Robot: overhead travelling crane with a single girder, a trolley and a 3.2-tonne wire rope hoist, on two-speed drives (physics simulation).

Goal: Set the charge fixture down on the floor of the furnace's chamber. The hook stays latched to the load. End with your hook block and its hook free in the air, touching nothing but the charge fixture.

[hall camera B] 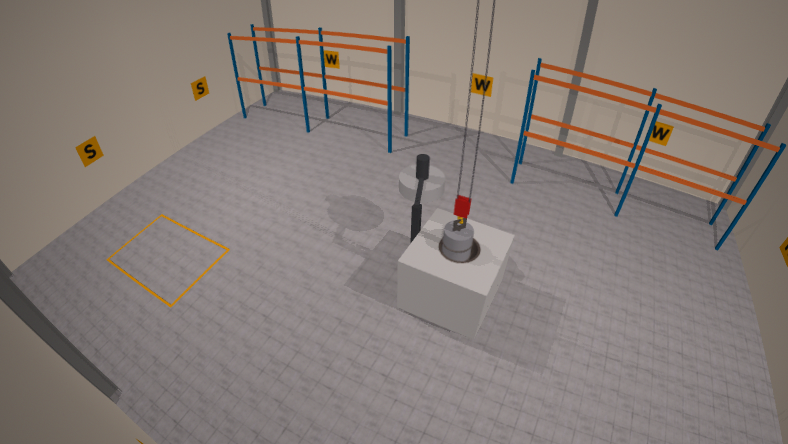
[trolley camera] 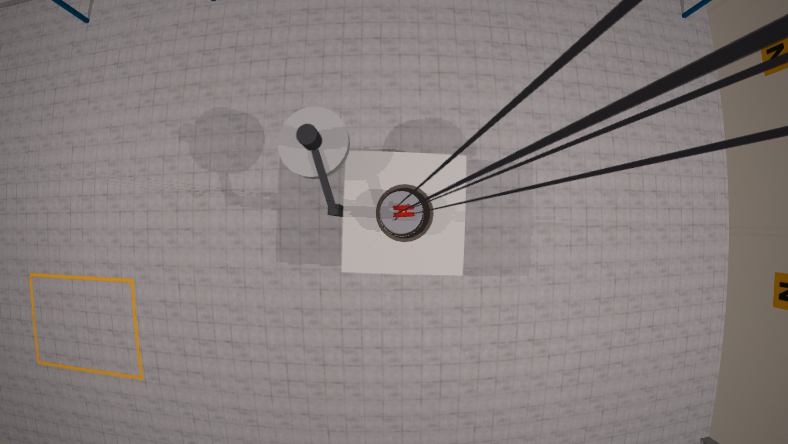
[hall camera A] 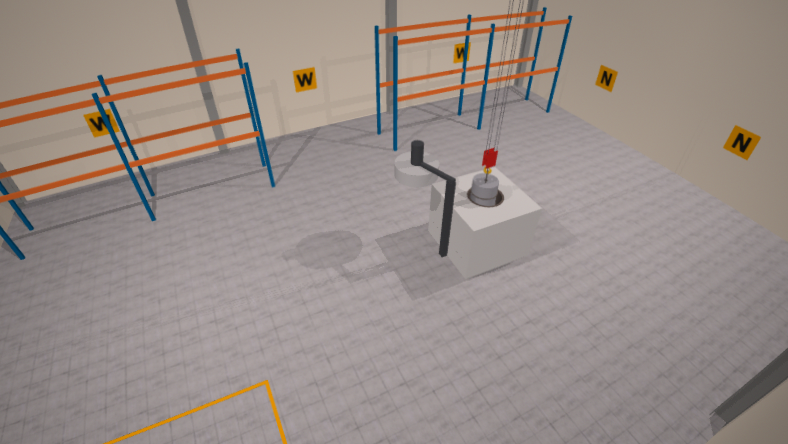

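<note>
The charge fixture (hall camera A: 485, 187) (hall camera B: 458, 241) (trolley camera: 394, 226) is a grey ribbed cylinder, upright, its lower part inside the round dark-rimmed mouth in the top of the white furnace (hall camera A: 496, 248) (hall camera B: 441, 286) (trolley camera: 363, 259). Its upper part stands above the furnace top. In the trolley view it lies toward the left of the mouth, with a dark gap at the right; whether it touches the wall I cannot tell. My yellow hook (hall camera A: 487, 170) (hall camera B: 460, 220) is latched to its top, below my red hook block (hall camera A: 490, 158) (hall camera B: 462, 206) (trolley camera: 403, 211), which hangs in the air. The chamber floor and fixture's bottom are hidden.
The round furnace lid (hall camera A: 414, 172) (hall camera B: 421, 187) (trolley camera: 336, 143) is swung aside on a dark arm (hall camera A: 447, 220) (hall camera B: 416, 220) (trolley camera: 322, 170) beside the furnace. Blue and orange racks (hall camera A: 395, 99) (hall camera B: 389, 99) stand along the W wall. A yellow outline (hall camera A: 187, 412) (hall camera B: 135, 237) (trolley camera: 82, 277) marks the floor.
</note>
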